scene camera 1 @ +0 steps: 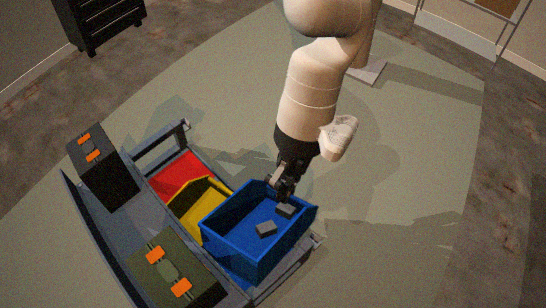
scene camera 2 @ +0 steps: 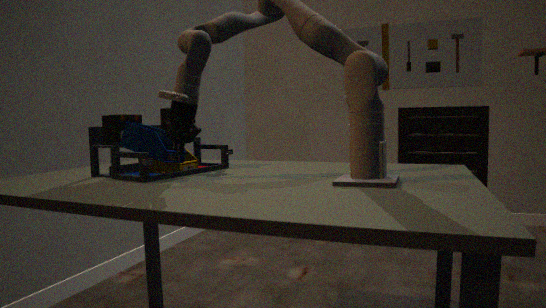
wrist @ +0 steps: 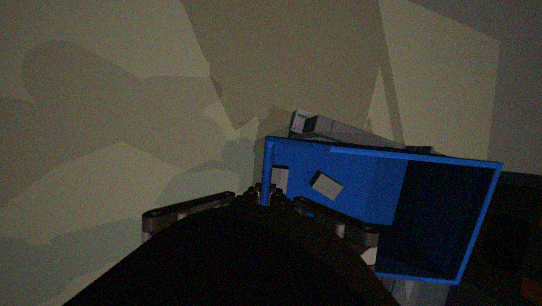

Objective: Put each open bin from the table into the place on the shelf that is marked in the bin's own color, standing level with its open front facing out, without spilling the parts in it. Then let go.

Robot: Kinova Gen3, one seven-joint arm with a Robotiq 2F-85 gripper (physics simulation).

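Places are measured from the arm's base along level axes (x back, y up, z left), in centimetres.
Pixels of known places: gripper, fingertip midpoint: [scene camera 1: 284, 198] [scene camera 2: 176, 155] [wrist: 265, 191]; arm's base, origin of the base link: [scene camera 2: 367, 177].
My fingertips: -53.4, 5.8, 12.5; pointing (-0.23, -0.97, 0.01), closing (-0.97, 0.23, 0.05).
Observation:
Ahead of a thing's pixels: the offset from my fingertips to its top centre, as dx, dy, dz. "spot": to the spot under its first point. Level surfaces: height alone.
My gripper [scene camera 1: 284, 196] [scene camera 2: 182, 149] [wrist: 265, 191] is shut on the low front wall of the blue bin @(spot: -10.0, +0.9, -0.2) [scene camera 1: 245, 237] [scene camera 2: 145, 140] [wrist: 350, 170]. The bin is held over the shelf's blue-marked end, its front lower than its back in scene camera 2. Two grey blocks lie inside, one @(-6.9, +2.3, +1.5) [scene camera 1: 266, 229] [wrist: 326, 185] near the middle and one @(-1.5, +0.7, +1.5) [scene camera 1: 285, 210] [wrist: 280, 176] near the front wall. The yellow bin @(spot: -7.8, -6.1, -12.7) [scene camera 1: 206, 204] [scene camera 2: 177, 164] stands in the middle place beside it, its marking hidden. The red marked place [scene camera 1: 182, 172] [scene camera 2: 202, 166] is bare. Contact beneath the blue bin is hidden.
The grey shelf [scene camera 1: 180, 136] [scene camera 2: 115, 162] has end rails and posts around the bins. Its upper board carries a black case @(-19.3, +15.2, -23.8) [scene camera 1: 107, 185] and an olive case @(-22.8, +12.7, -0.9) [scene camera 1: 167, 250] behind the lower places. The table @(dy -7.0) [scene camera 1: 380, 200] [scene camera 2: 280, 200] extends toward the robot base.

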